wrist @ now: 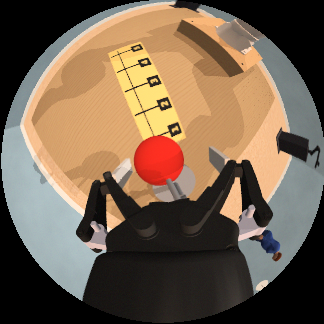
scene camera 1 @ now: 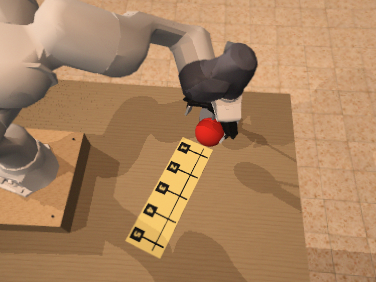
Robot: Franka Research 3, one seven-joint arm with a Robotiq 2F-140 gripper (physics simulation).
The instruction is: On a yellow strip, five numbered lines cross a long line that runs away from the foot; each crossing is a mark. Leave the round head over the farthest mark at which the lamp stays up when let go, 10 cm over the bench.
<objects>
One and the same spot on a yellow strip: (wrist: 148, 100) is (scene camera 1: 180, 177).
</objects>
